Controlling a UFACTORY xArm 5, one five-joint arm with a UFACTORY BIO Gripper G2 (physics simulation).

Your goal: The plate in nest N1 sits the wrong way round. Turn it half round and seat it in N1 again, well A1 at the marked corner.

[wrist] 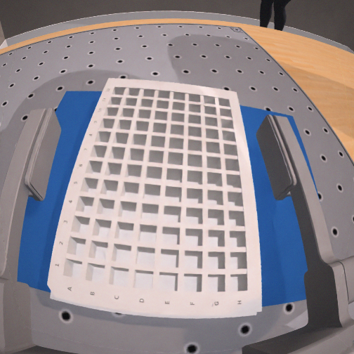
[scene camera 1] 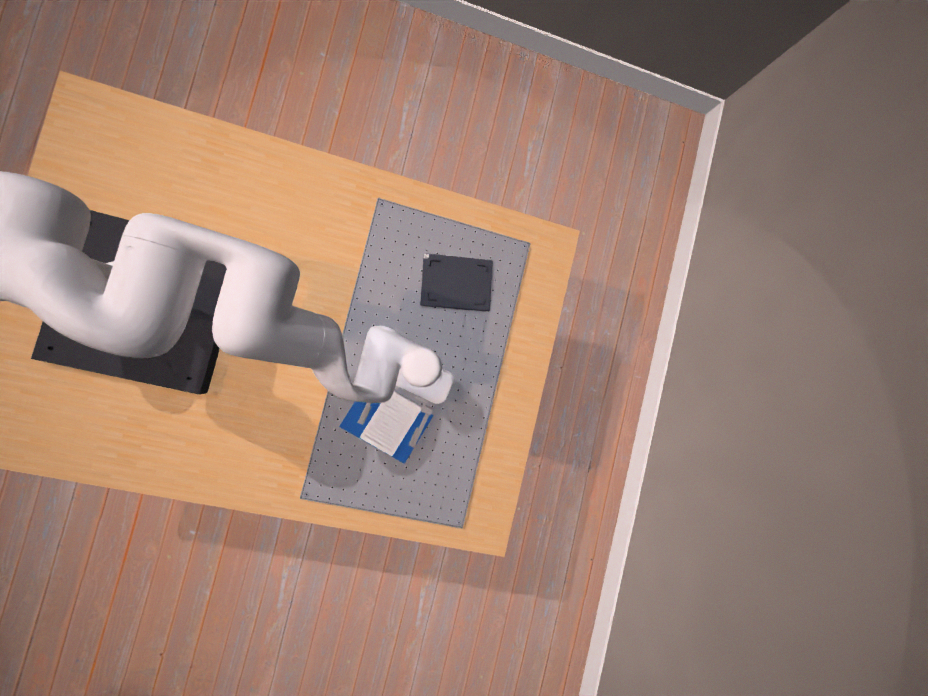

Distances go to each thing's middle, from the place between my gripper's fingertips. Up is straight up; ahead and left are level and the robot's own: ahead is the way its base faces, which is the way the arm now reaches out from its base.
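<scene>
A blue rectangle (scene camera 1: 350, 424) lies 20 mm below my hand and 30 mm to the left of it. The white well plate (scene camera 1: 392, 420) is likewise 30 mm to the left of my hand, while being 10 mm ahead of it and 10 mm below it. And the dark nest (scene camera 1: 456, 282) sits 120 mm ahead of my hand, 10 mm below it and 360 mm to the left of it.
</scene>
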